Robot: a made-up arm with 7 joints.
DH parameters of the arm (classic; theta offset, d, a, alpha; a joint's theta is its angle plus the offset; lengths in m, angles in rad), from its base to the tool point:
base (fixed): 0 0 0 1.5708
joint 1: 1.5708 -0.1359 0 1.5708
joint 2: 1.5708 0 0 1.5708
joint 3: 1.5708 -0.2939 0 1.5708
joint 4: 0 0 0 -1.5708
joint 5: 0 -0.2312 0 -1.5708
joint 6: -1.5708 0 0 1.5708
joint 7: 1.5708 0 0 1.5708
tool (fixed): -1.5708 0 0 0
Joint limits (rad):
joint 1: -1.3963..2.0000
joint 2: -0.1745..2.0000
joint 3: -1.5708..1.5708
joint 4: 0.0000..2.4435
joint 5: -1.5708..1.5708
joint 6: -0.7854..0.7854
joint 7: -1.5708..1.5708
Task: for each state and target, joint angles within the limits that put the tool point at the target. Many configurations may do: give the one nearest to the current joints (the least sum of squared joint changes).
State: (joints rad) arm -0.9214 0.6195 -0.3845 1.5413 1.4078 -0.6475 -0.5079
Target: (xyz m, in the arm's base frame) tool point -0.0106 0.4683 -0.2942
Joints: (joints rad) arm -0.8167 1.0906 -0.1529 1.1353 1.4078 -0.6475 -0.5079
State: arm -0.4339 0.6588 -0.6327 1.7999 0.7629 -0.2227 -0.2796
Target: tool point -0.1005 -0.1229 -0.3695
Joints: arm -0.3836 -0.1745 -1.3364 0.9969 0.7629 -0.2227 -0.2796
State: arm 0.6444 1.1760 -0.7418 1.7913 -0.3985 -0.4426 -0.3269
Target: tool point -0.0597 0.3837 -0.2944
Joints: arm -0.2902 1.3213 -1.4531 1.4838 -0.3985 -0.4426 -0.3269
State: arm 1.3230 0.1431 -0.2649 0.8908 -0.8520 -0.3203 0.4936
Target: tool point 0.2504 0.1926 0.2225
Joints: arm 1.5552 0.3124 -0.0966 1.7514 -0.8520 -0.3203 0.4936
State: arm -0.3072 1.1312 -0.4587 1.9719 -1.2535 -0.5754 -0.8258
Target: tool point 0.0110 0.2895 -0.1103
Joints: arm -0.5819 1.9035 -1.0829 2.4417 -1.2535 -0.5754 -0.8258
